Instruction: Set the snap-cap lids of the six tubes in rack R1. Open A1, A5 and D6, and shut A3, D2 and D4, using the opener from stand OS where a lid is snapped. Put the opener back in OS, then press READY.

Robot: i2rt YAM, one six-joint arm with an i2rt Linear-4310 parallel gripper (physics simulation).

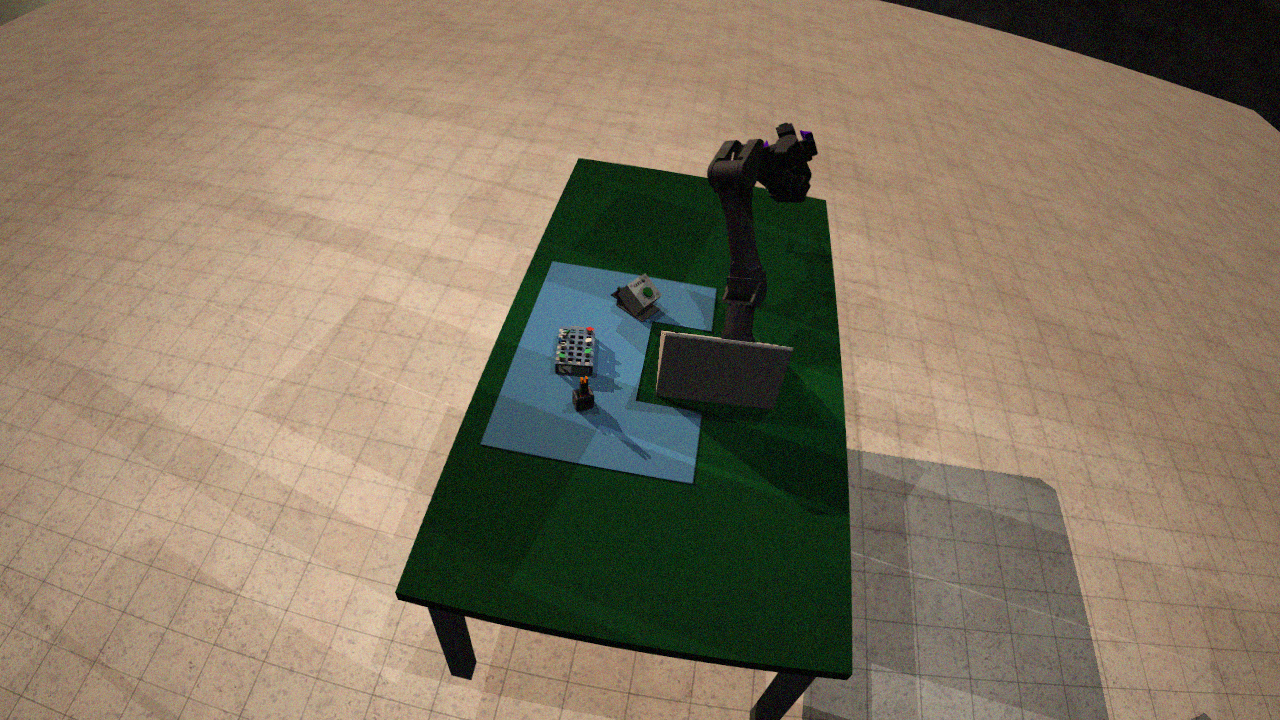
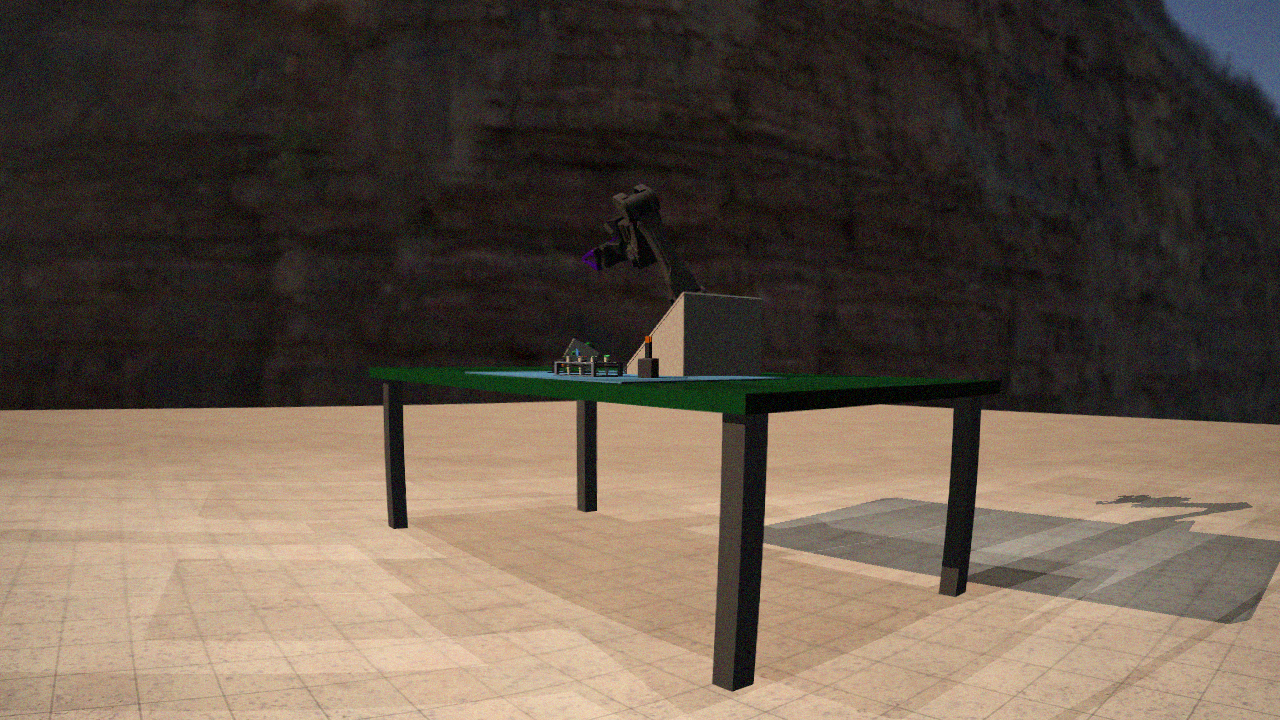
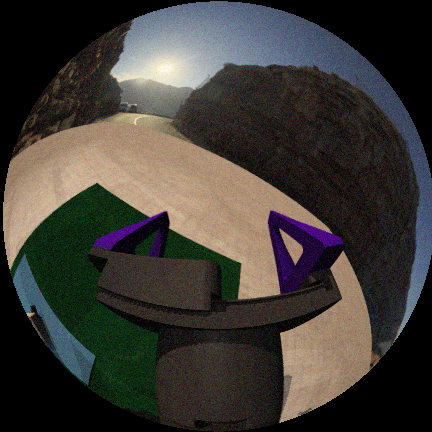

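Where they show: gripper, fingertip midpoint: (image 2: 592,253) (image 3: 218,216); arm's base, link origin: (image 1: 736,340) (image 2: 707,325).
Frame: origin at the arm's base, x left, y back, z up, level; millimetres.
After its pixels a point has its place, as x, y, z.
The tube rack R1 (image 1: 575,368) @[62, -351, -116] (image 2: 588,363) @[70, -396, -91] stands on the blue mat, with small green, white and red marks on its top; single lids are too small to tell. The opener (image 1: 584,382) @[168, -310, -44] (image 2: 648,345) @[171, -316, -52], dark with an orange tip, stands upright in the small dark stand OS (image 1: 583,401) @[181, -308, -91] (image 2: 648,368) @[183, -324, -99] beside the rack. A tilted grey box with a green button (image 1: 648,291) @[-177, -222, -49], which looks like READY, stands at the mat's far side. My gripper (image 3: 218,216) @[-595, 61, 231] has purple fingers wide apart with nothing between them. It is high above the table's far end, away from rack and opener.
The blue mat (image 1: 537,420) @[234, -397, -119] (image 3: 75,357) lies on the green table (image 1: 626,555) @[520, -153, -122] (image 2: 572,391) @[257, -556, -137] (image 3: 65,240) @[-565, -356, -121]. A large pale wedge block (image 1: 725,371) @[86, -16, -19] (image 2: 721,335) @[87, -34, -26] stands at the arm's base, near the mat. The arm leans over the table's far end.
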